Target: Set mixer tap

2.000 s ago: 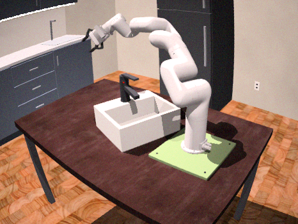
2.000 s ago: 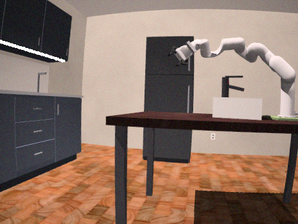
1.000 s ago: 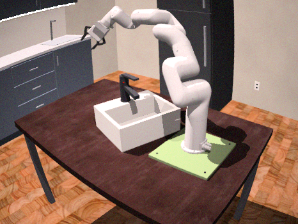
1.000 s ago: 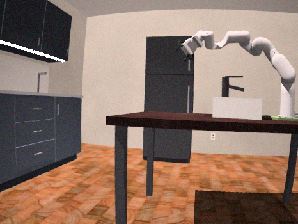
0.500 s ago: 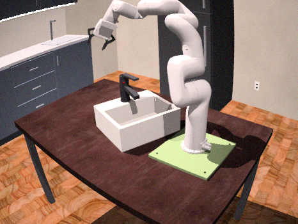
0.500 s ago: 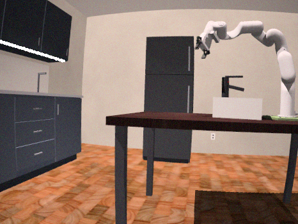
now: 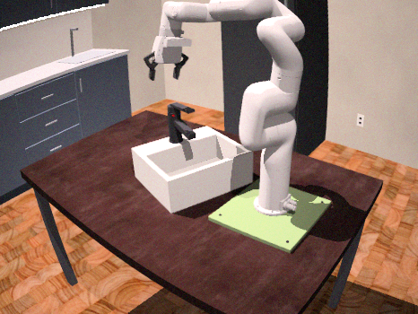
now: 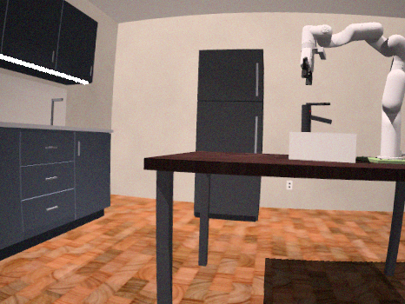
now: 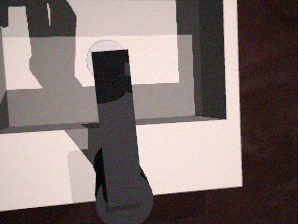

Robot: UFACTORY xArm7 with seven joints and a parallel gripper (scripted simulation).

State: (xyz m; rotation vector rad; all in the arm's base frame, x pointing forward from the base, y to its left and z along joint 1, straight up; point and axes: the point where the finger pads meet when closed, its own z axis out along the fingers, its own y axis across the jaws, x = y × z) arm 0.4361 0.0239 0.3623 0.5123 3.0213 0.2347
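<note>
The lever lies 110 mm below my hand, 60 mm behind it and 20 mm to the right of it. The rest, counted from my hand: white sink basin (340 mm below, 120 mm behind); black mixer tap (160 mm below, 30 mm to the right, 30 mm behind).
</note>
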